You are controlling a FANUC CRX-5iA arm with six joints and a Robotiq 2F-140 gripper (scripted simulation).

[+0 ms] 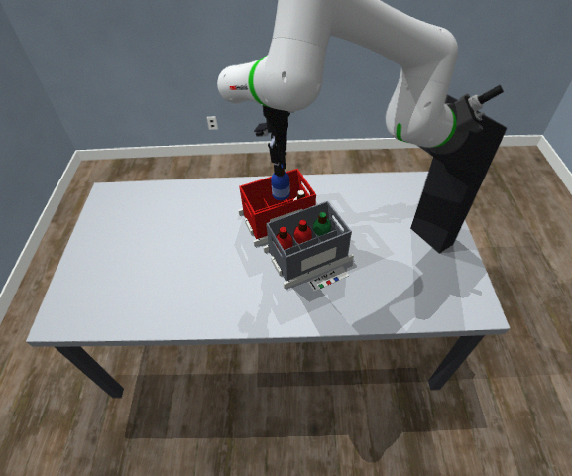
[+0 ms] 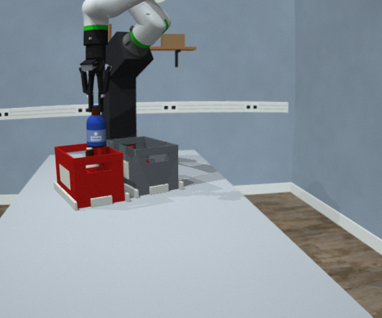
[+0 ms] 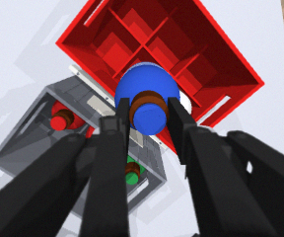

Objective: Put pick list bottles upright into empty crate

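The blue-label bottle is 8 cm below my hand. Also, from my hand: white-capped bottle 7 cm behind, 6 cm to the right, 26 cm below; red crate 3 cm ahead, 3 cm to the right, 26 cm below; red bottle 12 cm behind, 10 cm to the left, 26 cm below.
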